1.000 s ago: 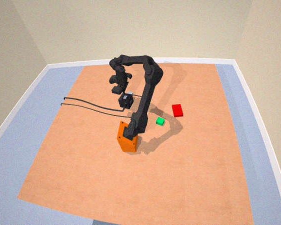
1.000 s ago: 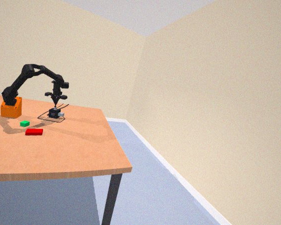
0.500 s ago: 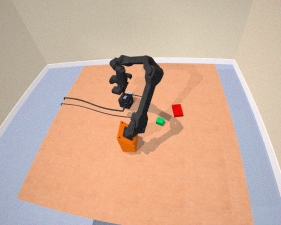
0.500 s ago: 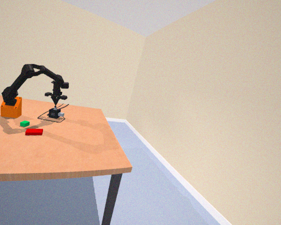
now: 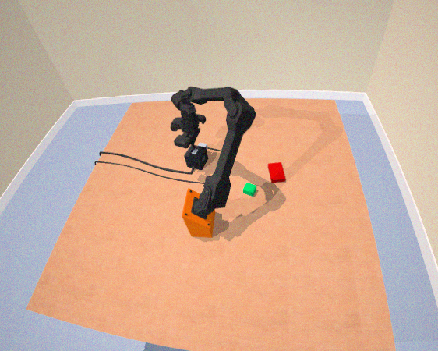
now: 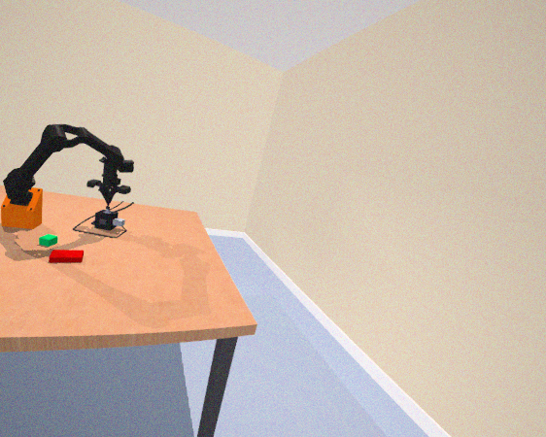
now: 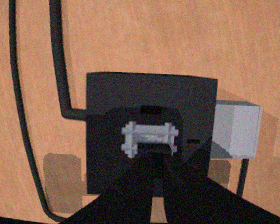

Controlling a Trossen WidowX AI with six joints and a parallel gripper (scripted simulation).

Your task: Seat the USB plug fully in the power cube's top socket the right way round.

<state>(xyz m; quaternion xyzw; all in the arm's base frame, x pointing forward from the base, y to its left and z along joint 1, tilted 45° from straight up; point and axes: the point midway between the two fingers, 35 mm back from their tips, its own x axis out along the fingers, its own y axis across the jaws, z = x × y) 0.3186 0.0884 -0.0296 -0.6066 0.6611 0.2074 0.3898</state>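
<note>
Now: gripper tip 2 cm above the USB plug. From my gripper tip the other things lie so: green block (25 cm to the right, 16 cm behind, 11 cm below); flat red block (37 cm to the right, 11 cm below, 6 cm behind).
</note>
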